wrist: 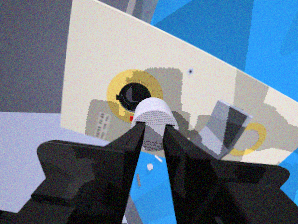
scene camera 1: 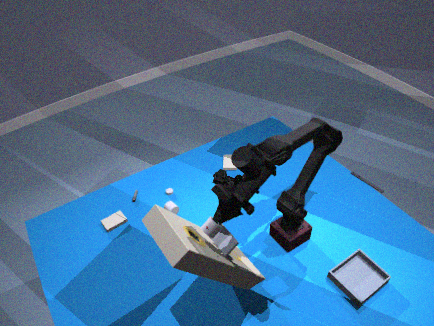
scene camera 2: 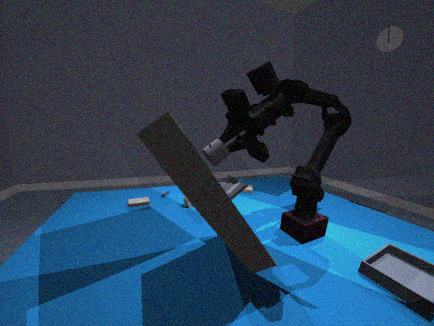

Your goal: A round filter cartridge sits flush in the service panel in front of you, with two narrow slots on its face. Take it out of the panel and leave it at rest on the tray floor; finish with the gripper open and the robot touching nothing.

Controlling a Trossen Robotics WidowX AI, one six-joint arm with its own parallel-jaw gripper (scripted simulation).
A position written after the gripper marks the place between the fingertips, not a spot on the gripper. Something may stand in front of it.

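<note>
Scene camera 2 shows the gripper [scene camera 2: 219,149]. The gripper is visible in scene camera 1 [scene camera 1: 214,224] too, and there's a beige service panel [scene camera 1: 187,248] there, plus a grey tray [scene camera 1: 358,276]. As for the wrist view, it's got a white round filter cartridge [wrist: 156,113]. The gripper appears in the wrist view [wrist: 154,126] as well, and you'd find the panel in the wrist view [wrist: 113,62] too.
</note>
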